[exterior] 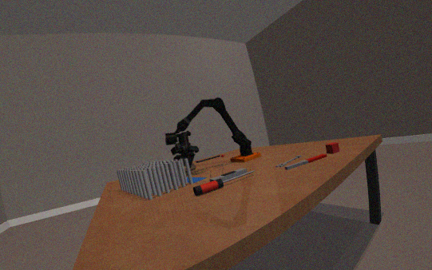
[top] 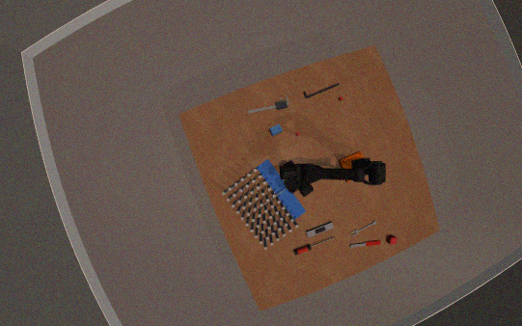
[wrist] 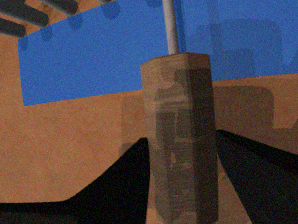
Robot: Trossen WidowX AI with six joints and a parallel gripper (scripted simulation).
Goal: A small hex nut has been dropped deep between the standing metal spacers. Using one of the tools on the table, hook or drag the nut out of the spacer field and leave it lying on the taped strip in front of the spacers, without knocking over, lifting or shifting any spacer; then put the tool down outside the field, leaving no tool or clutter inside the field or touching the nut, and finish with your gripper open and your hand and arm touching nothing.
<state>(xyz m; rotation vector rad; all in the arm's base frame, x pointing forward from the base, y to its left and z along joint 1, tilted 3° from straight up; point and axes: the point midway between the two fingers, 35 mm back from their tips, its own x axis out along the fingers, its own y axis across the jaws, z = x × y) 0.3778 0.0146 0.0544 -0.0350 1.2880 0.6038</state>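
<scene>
My gripper tip is now 70 mm short of the blue taped strip, 30 mm to the right of it and 30 mm above it. From my gripper tip the other things lie so: wooden-handled tool 100 mm ahead, 50 mm to the left; blue block 300 mm to the right, 40 mm ahead, 10 mm below; grey bar 300 mm to the left, 110 mm behind, 20 mm below.
</scene>
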